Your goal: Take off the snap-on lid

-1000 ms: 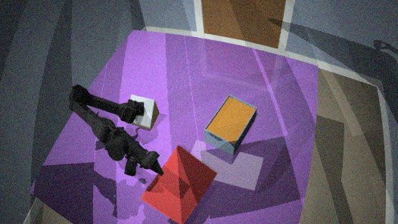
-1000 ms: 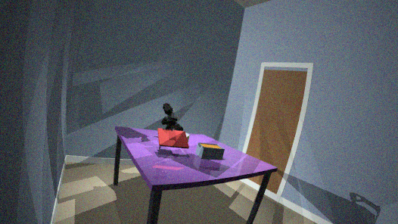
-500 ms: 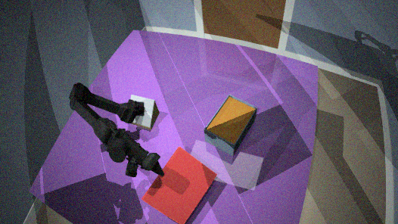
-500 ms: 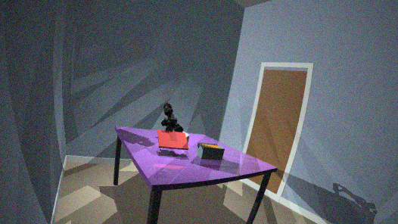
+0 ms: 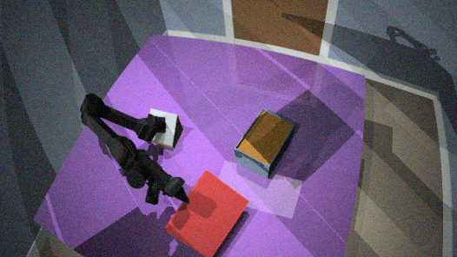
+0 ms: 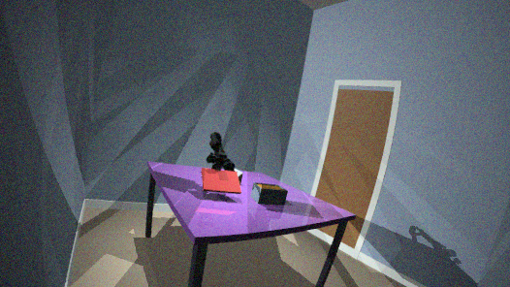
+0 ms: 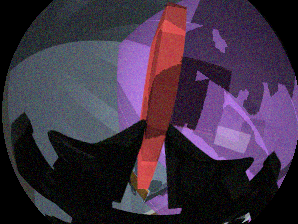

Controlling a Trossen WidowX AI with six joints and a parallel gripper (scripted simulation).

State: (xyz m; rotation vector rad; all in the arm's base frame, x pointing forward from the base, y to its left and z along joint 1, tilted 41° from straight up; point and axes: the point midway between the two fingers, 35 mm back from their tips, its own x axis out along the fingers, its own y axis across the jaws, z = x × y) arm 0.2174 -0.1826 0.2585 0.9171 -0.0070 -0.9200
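The red lid lies 70 mm ahead of my gripper tip, 20 mm to the right of it and 40 mm below it. From my gripper tip the other things lie so: storage box: 210 mm ahead, 310 mm to the left, 100 mm below.
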